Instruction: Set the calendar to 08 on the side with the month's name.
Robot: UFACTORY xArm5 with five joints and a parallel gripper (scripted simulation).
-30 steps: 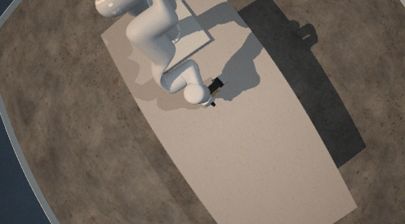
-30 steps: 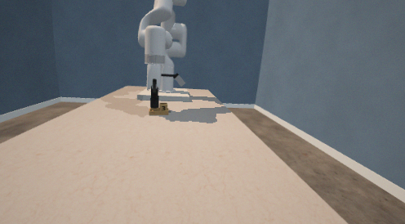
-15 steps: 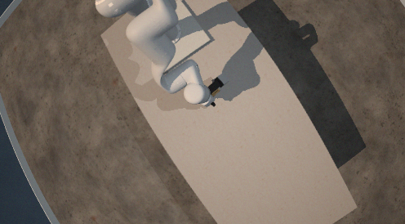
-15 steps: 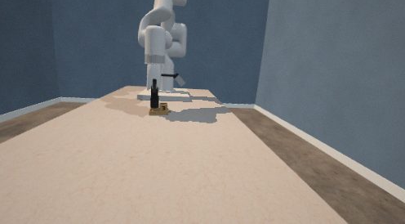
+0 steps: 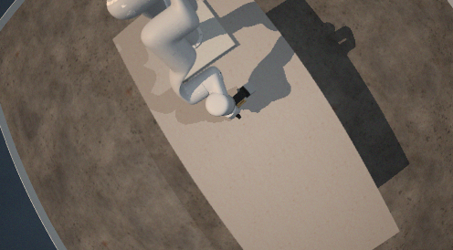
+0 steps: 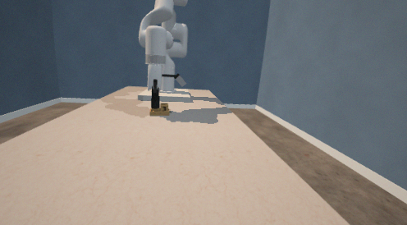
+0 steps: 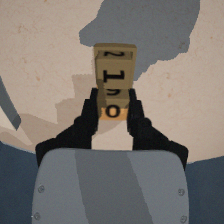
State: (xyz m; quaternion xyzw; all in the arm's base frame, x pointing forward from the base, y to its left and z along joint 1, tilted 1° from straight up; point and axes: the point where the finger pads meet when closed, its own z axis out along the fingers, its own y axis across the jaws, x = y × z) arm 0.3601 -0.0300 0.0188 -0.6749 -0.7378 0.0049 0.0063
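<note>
The wooden calendar tray lies 4 cm below my hand and 2 cm to the left of it.
</note>
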